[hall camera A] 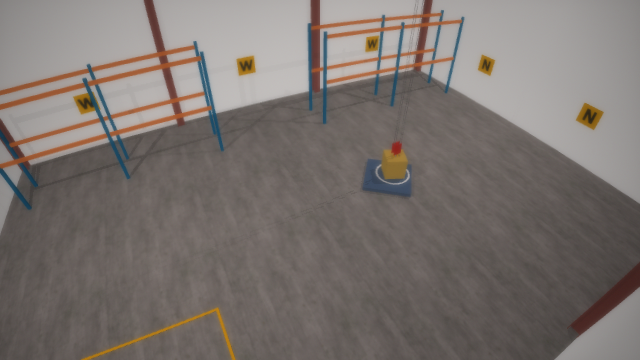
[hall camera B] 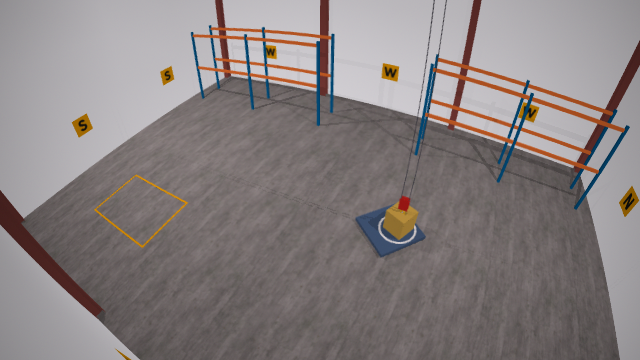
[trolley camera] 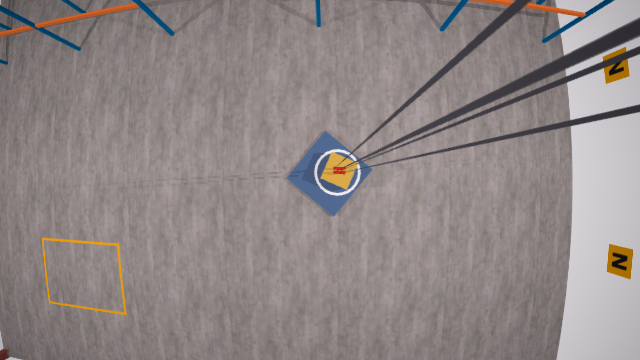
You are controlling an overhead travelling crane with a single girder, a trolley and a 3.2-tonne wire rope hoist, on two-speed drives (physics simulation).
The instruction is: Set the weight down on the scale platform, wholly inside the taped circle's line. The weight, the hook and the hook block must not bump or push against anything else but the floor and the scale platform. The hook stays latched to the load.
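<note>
The yellow weight (hall camera A: 394,166) (hall camera B: 400,222) (trolley camera: 345,181) is upright over the blue scale platform (hall camera A: 370,185) (hall camera B: 384,248) (trolley camera: 330,205). In the trolley view it shows inside the outline of the white taped circle (hall camera A: 393,183) (hall camera B: 398,243) (trolley camera: 337,194), with its right corner close to the line. Whether its underside touches the platform or hangs slightly above it, I cannot tell. My gripper, the hook under the red hook block (hall camera A: 396,148) (hall camera B: 404,203) (trolley camera: 339,170), is at the weight's top and latched to it; the hook itself is too small to make out.
Blue and orange racks (hall camera A: 324,77) (hall camera B: 318,82) stand along the W wall, with another rack (hall camera A: 106,127) (hall camera B: 515,137) beside them, all apart from the weight. A yellow outlined square (hall camera A: 150,333) (hall camera B: 116,192) (trolley camera: 80,241) is marked on the floor away from the platform.
</note>
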